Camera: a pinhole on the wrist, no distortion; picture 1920 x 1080 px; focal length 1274.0 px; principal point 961.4 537.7 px. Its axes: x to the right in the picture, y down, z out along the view. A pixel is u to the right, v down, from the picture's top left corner.
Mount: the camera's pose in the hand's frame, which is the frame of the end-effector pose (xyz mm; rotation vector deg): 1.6 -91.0 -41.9 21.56 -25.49 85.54
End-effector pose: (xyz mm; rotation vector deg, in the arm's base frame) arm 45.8 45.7 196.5 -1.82 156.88 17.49
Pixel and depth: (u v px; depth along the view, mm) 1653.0 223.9 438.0
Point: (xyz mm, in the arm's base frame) 138.0 39.2 -276.1
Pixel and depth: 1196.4 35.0 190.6
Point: 46.4 -78.0 8.9
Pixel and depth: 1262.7 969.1 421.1
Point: 344.0 -82.3 -118.2
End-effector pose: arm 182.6 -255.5 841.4 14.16 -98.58 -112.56
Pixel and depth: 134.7 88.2 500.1
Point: -207.2 -82.2 302.7
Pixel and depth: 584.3 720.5 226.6
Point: 99.2 -113.4 602.4
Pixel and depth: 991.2 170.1 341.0
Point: -72.7 -52.5 653.3
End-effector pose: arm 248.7 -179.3 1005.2 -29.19 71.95 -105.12
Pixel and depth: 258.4 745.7 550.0
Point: 263.5 -139.9 1698.7
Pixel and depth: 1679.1 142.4 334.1
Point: 401.1 -433.0 1228.6
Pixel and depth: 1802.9 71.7 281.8
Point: 376.9 -412.4 1187.1
